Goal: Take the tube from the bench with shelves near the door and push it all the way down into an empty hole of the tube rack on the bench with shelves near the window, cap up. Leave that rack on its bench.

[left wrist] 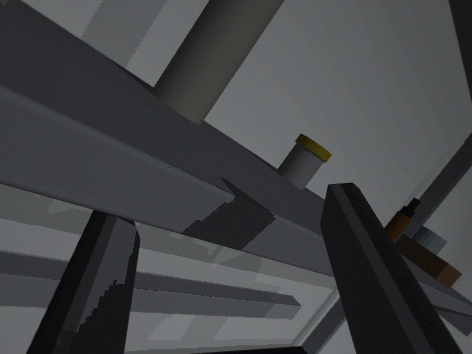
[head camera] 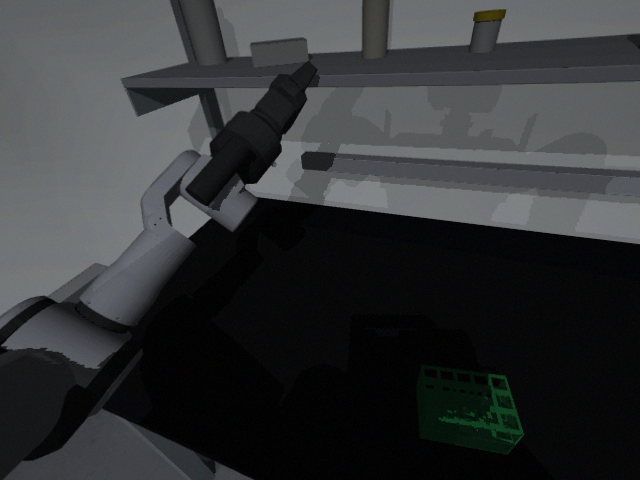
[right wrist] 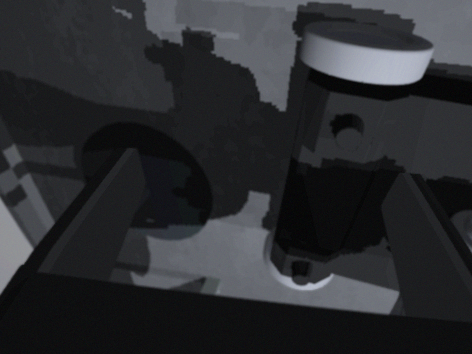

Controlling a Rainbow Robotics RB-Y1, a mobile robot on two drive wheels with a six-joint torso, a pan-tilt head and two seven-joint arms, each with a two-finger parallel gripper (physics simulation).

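Frame: origin at the robot's base, x right, y back, z down, level; metres.
Where they show: left gripper, fingertip midpoint: (left wrist: pixel 229 212) (head camera: pixel 305 79); right gripper, fingertip midpoint: (right wrist: pixel 263 177).
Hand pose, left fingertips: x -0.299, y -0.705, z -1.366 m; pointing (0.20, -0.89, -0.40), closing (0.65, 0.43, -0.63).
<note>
After its pixels a point has its place.
The green tube rack (head camera: pixel 467 408) {x 0.054, y -0.438, z -0.988 m} stands on the dark bench top (head camera: pixel 330 268) {x -0.282, y -0.711, z -0.914 m} at the lower right of the head camera view. Several square openings show in its top, and no cap shows above them; part of it lies in shadow. The tube does not show in these views. My left gripper (head camera: pixel 309 70) {x -0.299, y -0.705, z -1.366 m} (left wrist: pixel 229 212) {x -0.299, y -0.705, z -1.366 m} is partly open with nothing between its fingers. It is raised high above the bench, up and to the left of the rack in the head camera view, in front of the shelf edge. My right gripper (right wrist: pixel 263 177) {x 0.307, y -0.074, z -0.547 m} is wide open and empty, away from the rack.
The shelf (head camera: pixel 413 74) {x -0.119, y -0.721, z -1.369 m} (left wrist: pixel 125 165) {x -0.336, y -0.704, z -1.366 m} carries a yellow-capped jar (head camera: pixel 485 35) {x -0.032, y -0.902, z -1.397 m} (left wrist: pixel 302 165) {x -0.048, y -0.908, z -1.398 m}, a pale block (head camera: pixel 279 52) {x -0.422, y -0.829, z -1.394 m} and tall cylinders. An orange bottle (left wrist: pixel 398 226) {x 0.181, y -0.864, z -1.409 m} and a brown box (left wrist: pixel 429 259) {x 0.392, y -0.863, z -1.396 m} stand further along it. A black column with a white top (right wrist: pixel 367 55) shows beyond my right fingers.
</note>
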